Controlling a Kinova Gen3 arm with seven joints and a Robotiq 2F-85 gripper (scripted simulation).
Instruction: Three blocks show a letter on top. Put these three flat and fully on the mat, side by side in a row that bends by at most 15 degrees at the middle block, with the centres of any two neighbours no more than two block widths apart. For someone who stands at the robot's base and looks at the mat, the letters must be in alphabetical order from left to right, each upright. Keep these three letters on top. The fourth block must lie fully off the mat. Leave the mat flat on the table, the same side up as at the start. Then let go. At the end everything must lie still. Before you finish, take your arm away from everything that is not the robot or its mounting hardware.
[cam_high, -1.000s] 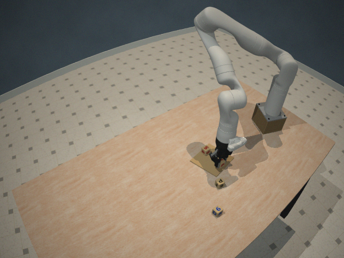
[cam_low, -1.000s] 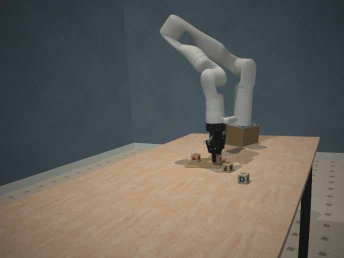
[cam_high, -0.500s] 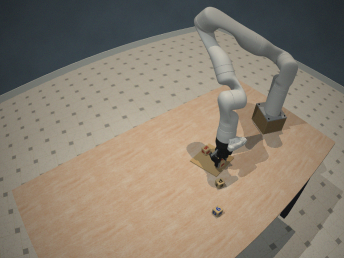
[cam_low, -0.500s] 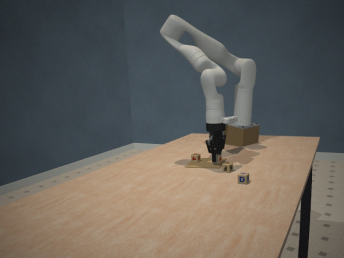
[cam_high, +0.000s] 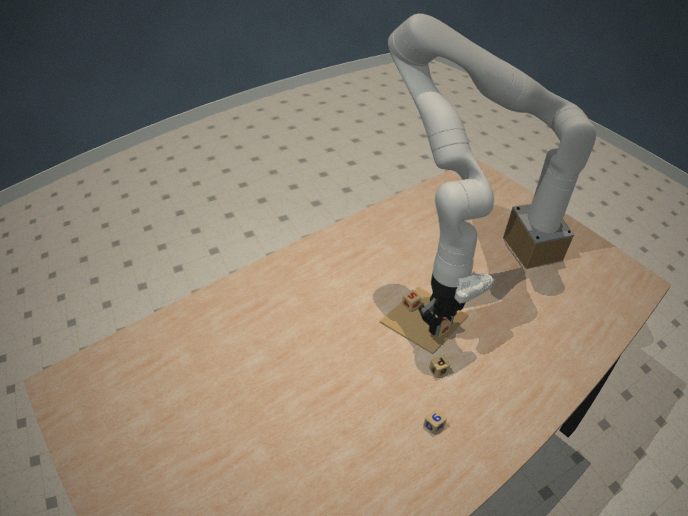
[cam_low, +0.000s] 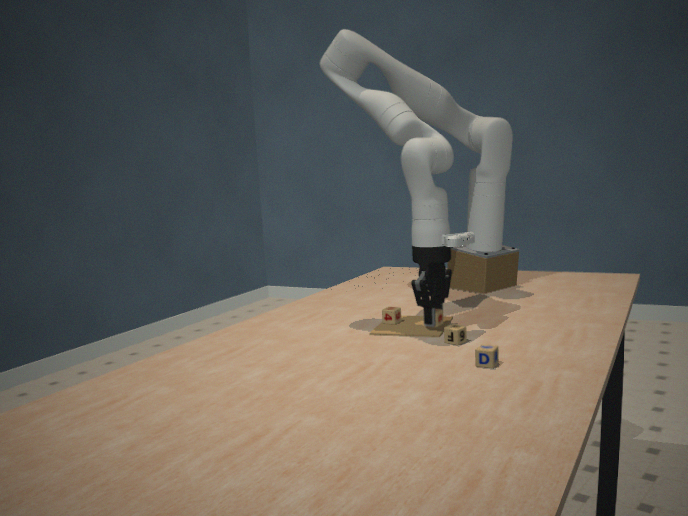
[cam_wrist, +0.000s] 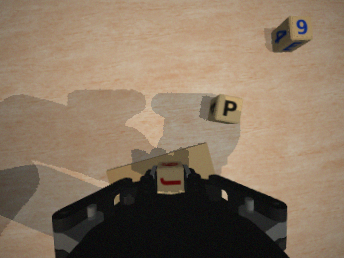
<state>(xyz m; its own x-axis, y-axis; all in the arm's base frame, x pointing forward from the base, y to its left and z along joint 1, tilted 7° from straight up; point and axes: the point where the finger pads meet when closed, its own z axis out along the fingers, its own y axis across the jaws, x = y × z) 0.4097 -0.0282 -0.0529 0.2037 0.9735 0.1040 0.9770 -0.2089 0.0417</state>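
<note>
The tan mat lies 1 cm behind my hand, 5 cm to the right of it and 3 cm below it.
</note>
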